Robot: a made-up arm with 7 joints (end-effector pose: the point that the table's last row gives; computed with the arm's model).
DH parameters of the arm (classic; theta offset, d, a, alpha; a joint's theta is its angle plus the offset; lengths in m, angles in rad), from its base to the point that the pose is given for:
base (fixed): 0 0.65 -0.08 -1.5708
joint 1: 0 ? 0.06 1.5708
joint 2: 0 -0.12 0.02 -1.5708
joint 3: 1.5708 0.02 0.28 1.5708
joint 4: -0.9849 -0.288 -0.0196 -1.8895
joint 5: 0 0.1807 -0.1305 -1.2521
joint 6: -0.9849 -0.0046 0 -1.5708
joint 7: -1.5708 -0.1 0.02 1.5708
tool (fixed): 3.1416 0.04 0 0
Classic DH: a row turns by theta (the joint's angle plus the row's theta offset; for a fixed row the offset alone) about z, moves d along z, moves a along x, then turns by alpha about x.
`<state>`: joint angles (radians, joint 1 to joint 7).
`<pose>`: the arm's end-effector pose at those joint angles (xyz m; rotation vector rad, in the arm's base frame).
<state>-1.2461 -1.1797 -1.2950 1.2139 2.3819 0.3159 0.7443</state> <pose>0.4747 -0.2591 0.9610 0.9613 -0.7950 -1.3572</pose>
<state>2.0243 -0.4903 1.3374 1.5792 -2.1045 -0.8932 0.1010</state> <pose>0.2722 0.1980 0.7558 0.5304 -0.3178 -1.1325</pose>
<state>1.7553 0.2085 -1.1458 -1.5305 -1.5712 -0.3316 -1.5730</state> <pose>-0.8943 -0.1172 0.5995 -1.2828 1.9518 1.4958</pose>
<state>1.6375 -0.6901 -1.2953 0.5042 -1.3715 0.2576 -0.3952</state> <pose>-0.8392 -0.0710 0.4240 -0.0489 -0.1198 0.8535</pose>
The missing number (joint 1, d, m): -0.13
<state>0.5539 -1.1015 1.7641 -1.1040 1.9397 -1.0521 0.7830</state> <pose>-0.2001 0.1862 0.8274 -1.7529 1.1792 -0.2581</pose>
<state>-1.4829 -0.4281 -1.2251 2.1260 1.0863 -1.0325 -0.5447</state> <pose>0.2268 -0.1854 0.7166 0.6378 -0.2885 2.1255</pose>
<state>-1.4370 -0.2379 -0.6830 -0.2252 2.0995 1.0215 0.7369</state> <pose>0.6899 -0.0933 0.8145 -0.0457 -0.1407 -1.5552</pose>
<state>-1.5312 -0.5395 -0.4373 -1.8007 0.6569 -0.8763 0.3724</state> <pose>0.6329 -0.1922 0.6837 -0.4774 -1.8524 -2.0651</pose>
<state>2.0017 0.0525 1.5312 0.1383 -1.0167 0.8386 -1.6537</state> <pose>0.3366 0.1398 0.7689 -0.1944 -1.8949 -0.6704</pose>
